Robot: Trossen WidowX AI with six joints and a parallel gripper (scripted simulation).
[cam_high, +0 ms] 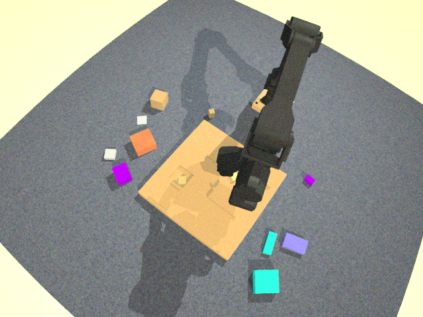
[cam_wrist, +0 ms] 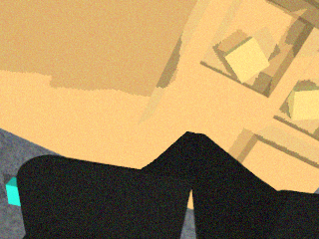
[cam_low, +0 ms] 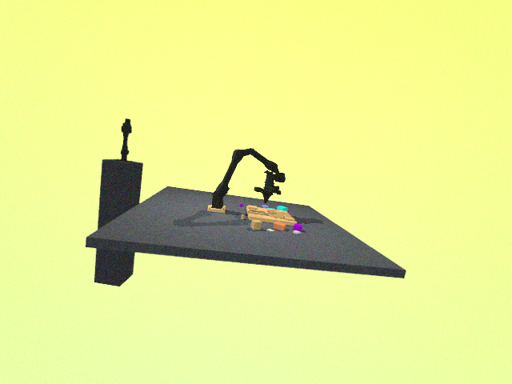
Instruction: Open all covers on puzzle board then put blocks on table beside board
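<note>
The cyan bar lies 15 cm to the left of my gripper tip, 7 cm below it and 6 cm ahead of it. Also, from my gripper tip: cyan cube: 21 cm to the left, 15 cm ahead, 6 cm below; lilac block: 20 cm to the left, 7 cm below, 1 cm ahead; magenta cube: 17 cm behind, 13 cm to the left, 7 cm below.
</note>
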